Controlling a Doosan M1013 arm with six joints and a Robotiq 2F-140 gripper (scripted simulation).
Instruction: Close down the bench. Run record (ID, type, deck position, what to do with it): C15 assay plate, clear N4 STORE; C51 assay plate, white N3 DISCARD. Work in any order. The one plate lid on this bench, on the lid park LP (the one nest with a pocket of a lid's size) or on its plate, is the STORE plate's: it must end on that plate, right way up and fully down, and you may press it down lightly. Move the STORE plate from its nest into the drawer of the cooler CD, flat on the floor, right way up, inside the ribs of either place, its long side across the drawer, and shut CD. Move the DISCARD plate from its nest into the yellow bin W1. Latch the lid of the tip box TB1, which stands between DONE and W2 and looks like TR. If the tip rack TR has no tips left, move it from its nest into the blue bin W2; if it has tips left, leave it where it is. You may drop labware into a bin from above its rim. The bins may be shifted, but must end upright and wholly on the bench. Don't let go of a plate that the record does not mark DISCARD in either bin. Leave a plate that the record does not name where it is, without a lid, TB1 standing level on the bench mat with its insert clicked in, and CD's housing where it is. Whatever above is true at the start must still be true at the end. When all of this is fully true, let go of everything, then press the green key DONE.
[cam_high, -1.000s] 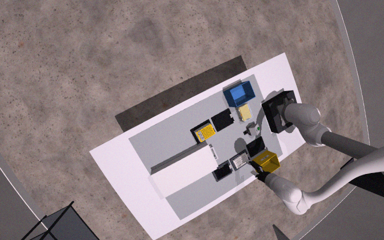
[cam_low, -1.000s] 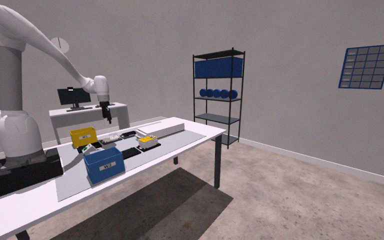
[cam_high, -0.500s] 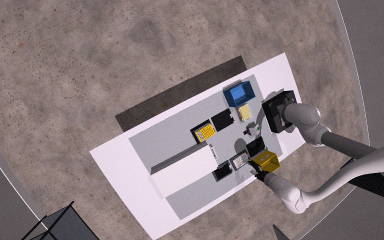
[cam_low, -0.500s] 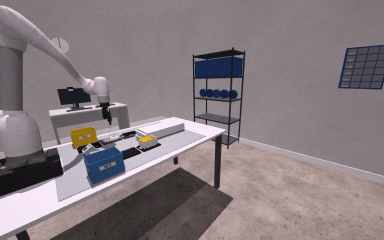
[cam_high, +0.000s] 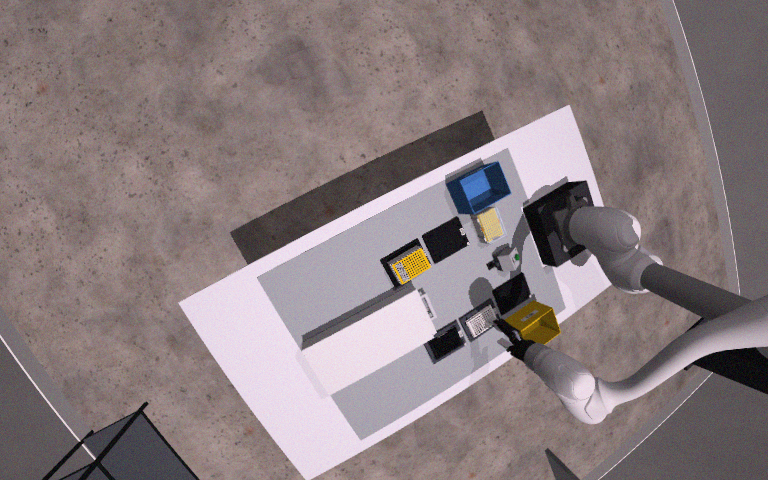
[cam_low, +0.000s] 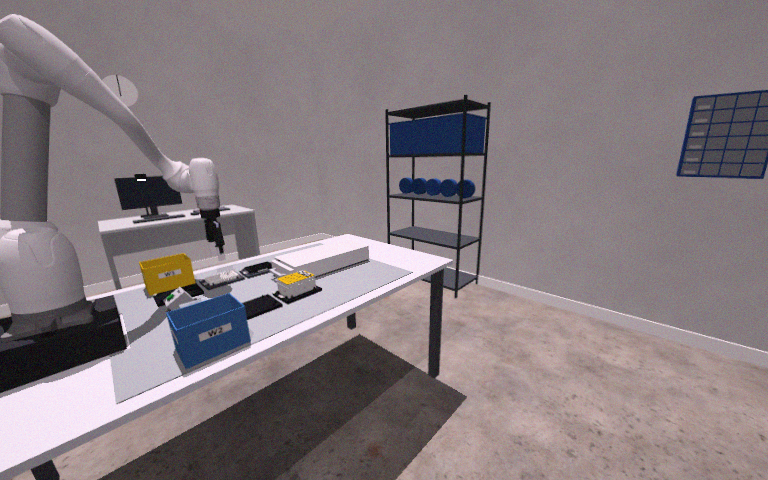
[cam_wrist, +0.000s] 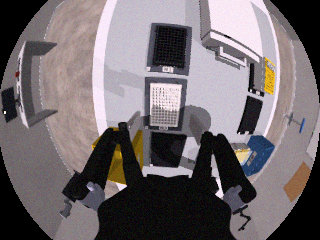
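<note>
The white plate is 120 mm below my hand. From my hand the other things lie so: green key DONE: 220 mm behind, 200 mm to the right, 70 mm below; yellow bin W1: 190 mm behind, 120 mm to the left, 100 mm below; dark gridded plate: 180 mm ahead, 120 mm below, 10 mm to the left.
</note>
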